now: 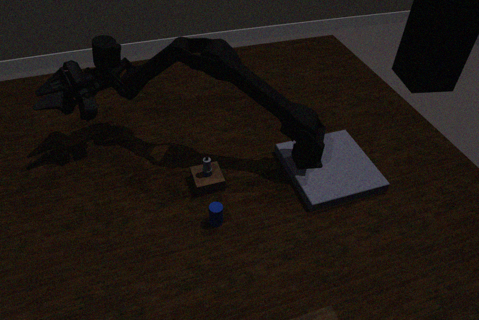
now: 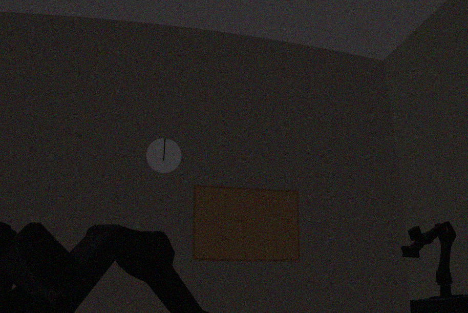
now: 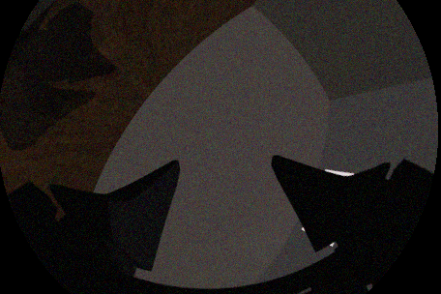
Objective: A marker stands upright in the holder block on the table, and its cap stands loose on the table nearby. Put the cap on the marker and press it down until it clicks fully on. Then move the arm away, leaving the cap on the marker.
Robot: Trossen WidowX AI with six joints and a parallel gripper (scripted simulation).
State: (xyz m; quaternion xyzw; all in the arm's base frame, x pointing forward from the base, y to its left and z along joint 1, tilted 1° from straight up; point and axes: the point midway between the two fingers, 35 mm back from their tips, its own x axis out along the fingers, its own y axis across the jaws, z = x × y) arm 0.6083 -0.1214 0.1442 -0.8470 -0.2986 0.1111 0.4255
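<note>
Right now the marker cap is 39 cm behind my gripper tip, 25 cm to the left of it and 15 cm below it.
</note>
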